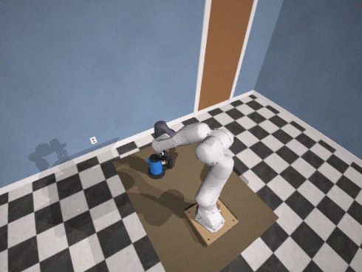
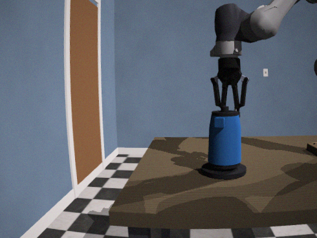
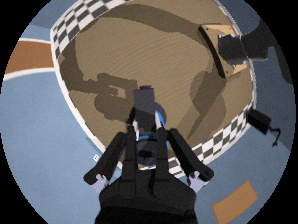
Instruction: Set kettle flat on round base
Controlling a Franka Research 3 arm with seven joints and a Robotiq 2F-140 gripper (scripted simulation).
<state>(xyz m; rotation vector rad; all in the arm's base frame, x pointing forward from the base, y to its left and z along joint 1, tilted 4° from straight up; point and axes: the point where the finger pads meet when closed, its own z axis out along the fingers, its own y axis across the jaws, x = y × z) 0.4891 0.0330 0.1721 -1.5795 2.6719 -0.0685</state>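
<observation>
My gripper is now 1 cm short of the blue kettle, 2 cm to the right of it and 5 cm above it. Also, from my hand: round black base (3 cm ahead, 5 cm to the left, 16 cm below).
</observation>
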